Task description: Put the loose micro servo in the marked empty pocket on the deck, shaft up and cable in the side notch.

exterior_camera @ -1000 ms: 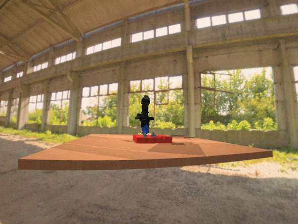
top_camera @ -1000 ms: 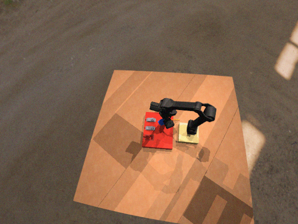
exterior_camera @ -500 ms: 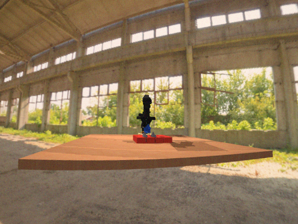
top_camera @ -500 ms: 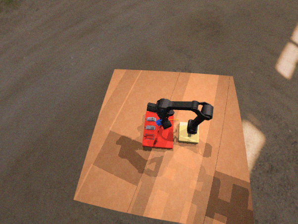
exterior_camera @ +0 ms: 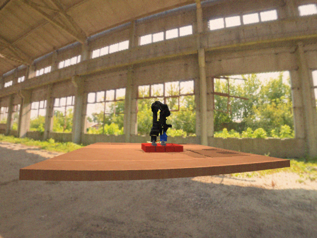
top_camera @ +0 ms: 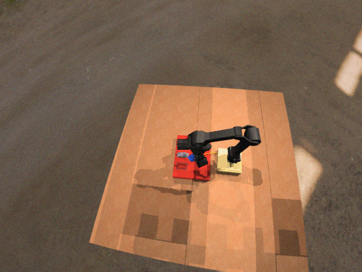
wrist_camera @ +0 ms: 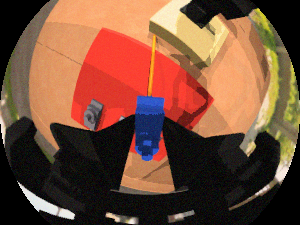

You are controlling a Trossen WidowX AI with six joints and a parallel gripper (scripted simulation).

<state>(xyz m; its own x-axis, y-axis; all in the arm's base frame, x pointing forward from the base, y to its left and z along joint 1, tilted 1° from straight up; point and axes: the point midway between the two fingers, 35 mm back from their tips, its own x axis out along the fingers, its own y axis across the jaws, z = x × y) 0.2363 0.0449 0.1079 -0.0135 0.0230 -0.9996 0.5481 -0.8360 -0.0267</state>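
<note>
My gripper tip is now 1 cm past the red deck, 2 cm to the left of it and 10 cm above it.
</note>
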